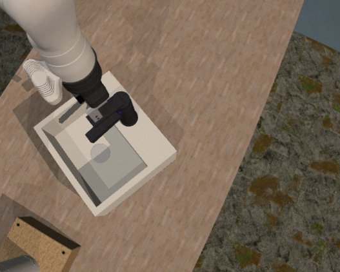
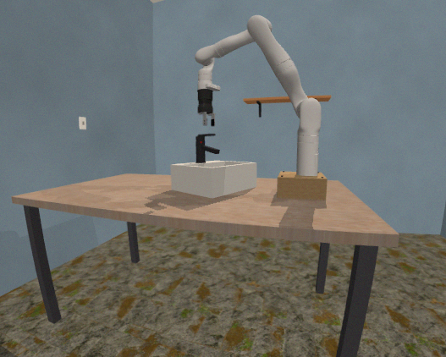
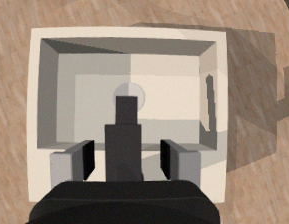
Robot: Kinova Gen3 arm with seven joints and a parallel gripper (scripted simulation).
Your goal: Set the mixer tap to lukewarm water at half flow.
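Now: hand 60 mm above the lever, 20 mm short of it and 10 mm to the left of it. The rest, counted from my hand: white sink basin (300 mm below, 50 mm behind, 10 mm to the left); then black mixer tap (110 mm below, 50 mm ahead, 20 mm to the right).
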